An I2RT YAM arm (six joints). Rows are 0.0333 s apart.
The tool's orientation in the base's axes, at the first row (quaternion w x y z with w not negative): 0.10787 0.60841 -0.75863 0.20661
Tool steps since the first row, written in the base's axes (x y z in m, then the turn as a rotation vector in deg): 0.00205 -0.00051 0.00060 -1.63 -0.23 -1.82; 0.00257 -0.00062 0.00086 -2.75 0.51 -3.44; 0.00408 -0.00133 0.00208 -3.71 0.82 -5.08; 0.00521 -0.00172 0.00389 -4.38 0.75 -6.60; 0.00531 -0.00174 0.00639 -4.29 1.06 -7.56; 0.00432 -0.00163 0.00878 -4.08 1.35 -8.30; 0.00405 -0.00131 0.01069 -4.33 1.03 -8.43
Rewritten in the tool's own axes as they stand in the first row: 0.00021 -0.00218 -0.00013 -0.17 1.87 1.58; 0.00029 -0.00275 -0.00027 -1.23 3.38 2.60; 0.00107 -0.00456 -0.00090 -1.95 4.66 3.84; 0.00189 -0.00605 -0.00225 -2.36 5.57 5.17; 0.00293 -0.00661 -0.00446 -3.06 5.71 5.89; 0.00406 -0.00606 -0.00672 -3.67 5.70 6.44; 0.00463 -0.00610 -0.00859 -3.38 5.91 6.68
